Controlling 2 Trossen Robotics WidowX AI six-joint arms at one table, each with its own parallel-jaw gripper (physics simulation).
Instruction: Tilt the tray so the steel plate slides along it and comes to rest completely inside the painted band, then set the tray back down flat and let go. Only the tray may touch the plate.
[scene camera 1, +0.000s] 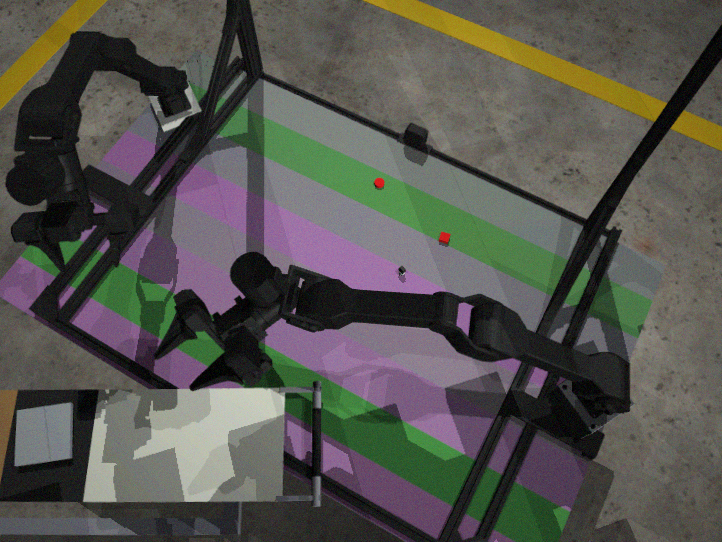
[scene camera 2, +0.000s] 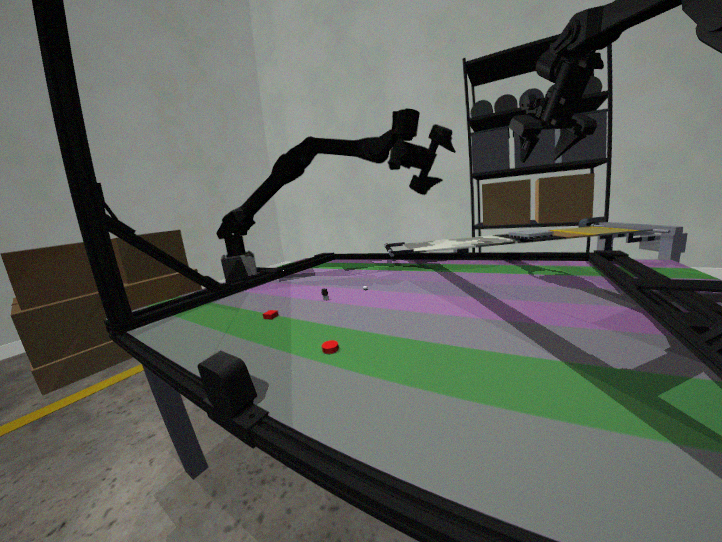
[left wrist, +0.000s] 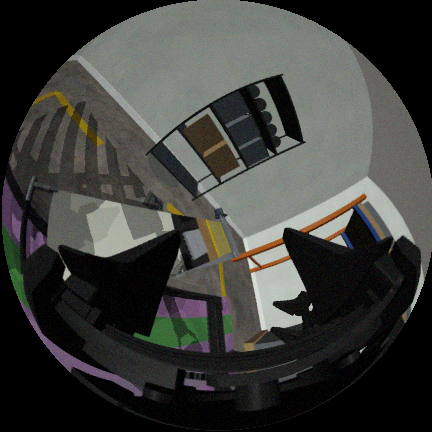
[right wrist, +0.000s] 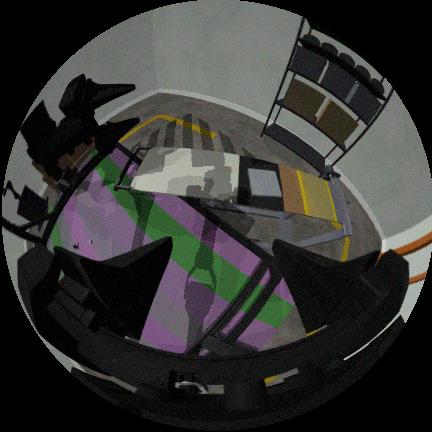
Labels:
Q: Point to the left gripper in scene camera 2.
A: At 448, 166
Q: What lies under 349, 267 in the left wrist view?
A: The left gripper.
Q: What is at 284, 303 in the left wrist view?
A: The right gripper.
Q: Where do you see a pale tray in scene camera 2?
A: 648, 240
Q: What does the right gripper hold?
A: Nothing.

